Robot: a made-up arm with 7 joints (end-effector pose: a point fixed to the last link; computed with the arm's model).
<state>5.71 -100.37 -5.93 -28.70 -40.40 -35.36 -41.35</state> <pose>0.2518 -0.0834 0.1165 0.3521 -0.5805 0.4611 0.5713</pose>
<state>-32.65 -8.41 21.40 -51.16 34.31 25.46 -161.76</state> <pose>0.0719 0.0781 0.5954 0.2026 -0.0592 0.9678 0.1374</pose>
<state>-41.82 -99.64 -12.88 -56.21 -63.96 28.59 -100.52</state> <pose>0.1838 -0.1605 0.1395 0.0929 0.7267 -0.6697 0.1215</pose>
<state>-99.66 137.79 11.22 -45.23 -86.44 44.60 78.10</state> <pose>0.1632 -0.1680 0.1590 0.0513 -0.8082 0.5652 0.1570</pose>
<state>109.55 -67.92 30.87 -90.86 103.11 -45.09 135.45</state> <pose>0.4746 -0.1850 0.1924 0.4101 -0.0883 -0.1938 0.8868</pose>
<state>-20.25 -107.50 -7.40 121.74 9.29 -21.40 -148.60</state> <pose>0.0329 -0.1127 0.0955 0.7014 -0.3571 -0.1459 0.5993</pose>
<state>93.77 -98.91 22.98 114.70 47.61 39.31 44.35</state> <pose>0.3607 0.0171 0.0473 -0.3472 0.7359 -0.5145 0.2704</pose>
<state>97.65 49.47 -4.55 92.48 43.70 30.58 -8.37</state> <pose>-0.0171 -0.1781 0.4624 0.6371 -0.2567 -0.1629 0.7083</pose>
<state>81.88 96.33 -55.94 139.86 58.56 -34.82 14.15</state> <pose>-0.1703 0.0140 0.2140 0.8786 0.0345 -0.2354 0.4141</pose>
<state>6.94 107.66 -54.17 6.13 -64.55 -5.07 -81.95</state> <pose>0.1110 0.4431 0.3643 -0.7549 0.4354 0.4826 0.0871</pose>
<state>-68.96 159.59 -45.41 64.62 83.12 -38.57 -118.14</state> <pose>0.4430 0.0962 -0.1321 -0.8738 0.2165 -0.1962 0.3886</pose>
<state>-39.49 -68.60 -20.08 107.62 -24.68 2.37 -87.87</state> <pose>-0.0487 0.0119 0.2736 0.1174 -0.3092 -0.5464 0.7694</pose>
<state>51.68 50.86 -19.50 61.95 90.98 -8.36 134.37</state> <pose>-0.0507 0.2684 0.6521 -0.1304 -0.1794 0.8746 0.4311</pose>
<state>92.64 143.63 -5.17 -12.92 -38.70 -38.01 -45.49</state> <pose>-0.1550 0.1697 0.1725 0.9783 0.1437 -0.1486 0.0125</pose>
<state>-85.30 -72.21 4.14 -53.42 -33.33 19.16 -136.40</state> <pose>-0.0489 -0.0426 0.2884 -0.2725 -0.3949 0.8538 0.2020</pose>
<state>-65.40 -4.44 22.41 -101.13 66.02 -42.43 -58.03</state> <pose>0.1425 0.2834 0.4684 -0.3922 0.6266 0.4164 0.5293</pose>
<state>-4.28 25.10 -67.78 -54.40 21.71 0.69 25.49</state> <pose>0.2435 0.1760 0.5551 -0.5009 -0.0936 -0.4960 0.7031</pose>
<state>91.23 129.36 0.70 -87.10 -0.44 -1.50 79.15</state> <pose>-0.1725 0.1934 0.1826 -0.6877 -0.6500 0.0454 0.3201</pose>
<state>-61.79 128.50 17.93 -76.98 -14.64 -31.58 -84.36</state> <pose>0.3386 0.2363 0.0489 -0.5164 -0.8125 -0.2575 0.0829</pose>
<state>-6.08 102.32 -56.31 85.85 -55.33 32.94 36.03</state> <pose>-0.0453 0.2981 0.4012 -0.3151 -0.8068 0.2182 0.4497</pose>
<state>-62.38 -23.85 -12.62 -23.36 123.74 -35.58 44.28</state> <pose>0.3278 -0.0161 0.5352 0.3292 -0.5458 0.7241 0.2634</pose>
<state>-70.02 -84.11 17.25 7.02 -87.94 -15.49 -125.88</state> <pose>0.0189 -0.1053 0.1030 -0.6478 -0.4447 0.5665 0.2484</pose>
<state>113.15 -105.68 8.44 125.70 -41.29 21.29 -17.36</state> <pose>0.2210 -0.0182 -0.0744 0.4917 0.6304 -0.0086 0.6006</pose>
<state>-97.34 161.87 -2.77 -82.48 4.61 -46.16 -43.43</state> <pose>0.1864 0.0718 -0.0013 -0.3482 -0.7993 -0.1709 0.4590</pose>
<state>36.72 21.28 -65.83 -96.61 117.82 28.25 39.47</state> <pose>0.0464 0.2989 0.3697 -0.3011 -0.4687 -0.6483 0.5190</pose>
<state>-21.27 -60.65 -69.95 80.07 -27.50 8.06 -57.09</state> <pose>0.0189 -0.0110 0.2976 -0.0604 -0.2285 -0.6743 0.6997</pose>
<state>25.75 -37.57 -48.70 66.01 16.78 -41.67 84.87</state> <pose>0.1464 -0.1017 0.4420 -0.1658 0.3156 -0.9334 0.0405</pose>
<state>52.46 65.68 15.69 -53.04 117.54 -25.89 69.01</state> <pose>-0.2314 0.2566 0.2787 -0.4315 -0.6987 -0.5314 0.2080</pose>
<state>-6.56 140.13 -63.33 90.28 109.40 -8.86 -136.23</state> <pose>0.0999 0.5445 0.0532 -0.5241 -0.6418 0.2724 0.4890</pose>
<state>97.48 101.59 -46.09 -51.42 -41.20 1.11 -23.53</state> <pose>-0.1879 0.1465 0.4099 -0.7317 -0.3086 0.5510 0.2566</pose>
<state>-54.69 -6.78 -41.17 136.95 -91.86 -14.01 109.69</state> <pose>0.0301 0.2510 0.2224 0.1073 0.7050 0.5044 0.4869</pose>
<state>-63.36 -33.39 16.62 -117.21 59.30 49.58 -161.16</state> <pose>-0.0652 0.1151 0.5440 0.1233 -0.1247 0.9799 0.0956</pose>
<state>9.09 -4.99 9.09 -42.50 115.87 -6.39 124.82</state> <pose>0.0443 0.2685 0.5732 -0.3644 -0.2925 -0.8840 0.0151</pose>
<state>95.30 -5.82 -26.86 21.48 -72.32 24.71 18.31</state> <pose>0.4787 0.0687 0.4652 0.5264 -0.1206 0.7163 0.4419</pose>
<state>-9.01 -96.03 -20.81 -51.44 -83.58 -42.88 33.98</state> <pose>0.3291 -0.1173 0.1547 0.5283 -0.5991 0.1092 0.5917</pose>
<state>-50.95 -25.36 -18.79 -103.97 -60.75 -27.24 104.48</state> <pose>0.3082 -0.0366 0.3727 0.0475 0.0056 -0.1872 0.9812</pose>
